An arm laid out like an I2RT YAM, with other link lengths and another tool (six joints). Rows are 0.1 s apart.
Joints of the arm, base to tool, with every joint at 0 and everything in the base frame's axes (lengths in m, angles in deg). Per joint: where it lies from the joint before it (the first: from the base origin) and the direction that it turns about. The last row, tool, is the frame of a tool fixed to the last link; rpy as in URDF.
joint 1: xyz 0 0 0.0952 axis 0 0 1
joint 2: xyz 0.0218 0.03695 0.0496 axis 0 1 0
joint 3: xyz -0.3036 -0.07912 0 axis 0 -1 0
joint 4: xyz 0.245 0.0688 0.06 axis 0 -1 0
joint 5: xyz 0.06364 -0.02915 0.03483 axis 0 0 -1
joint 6: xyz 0.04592 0 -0.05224 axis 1 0 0
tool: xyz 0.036 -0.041 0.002 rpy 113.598 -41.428 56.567
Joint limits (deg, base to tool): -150..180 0..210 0..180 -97..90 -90..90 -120..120
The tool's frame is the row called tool.
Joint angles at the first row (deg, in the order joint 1, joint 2, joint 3, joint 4, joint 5, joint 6):
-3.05 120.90 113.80 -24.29 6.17 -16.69
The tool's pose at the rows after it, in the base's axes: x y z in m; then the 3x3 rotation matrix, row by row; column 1 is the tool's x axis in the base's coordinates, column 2 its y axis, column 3 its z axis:
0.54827 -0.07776 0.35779; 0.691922 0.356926 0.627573; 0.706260 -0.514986 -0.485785; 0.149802 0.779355 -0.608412
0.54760 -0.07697 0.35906; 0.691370 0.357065 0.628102; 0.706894 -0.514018 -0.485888; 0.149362 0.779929 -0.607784
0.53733 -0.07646 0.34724; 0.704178 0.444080 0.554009; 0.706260 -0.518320 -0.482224; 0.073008 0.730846 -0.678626
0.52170 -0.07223 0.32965; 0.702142 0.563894 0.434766; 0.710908 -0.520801 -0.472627; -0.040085 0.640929 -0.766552
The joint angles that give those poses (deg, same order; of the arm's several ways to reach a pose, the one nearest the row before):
-2.92 121.43 113.80 -22.04 6.13 -16.67
-2.83 121.27 113.82 -22.19 6.20 -16.69
-2.83 121.05 113.82 -29.02 6.20 -16.69
-2.46 121.05 113.82 -38.72 6.15 -16.67

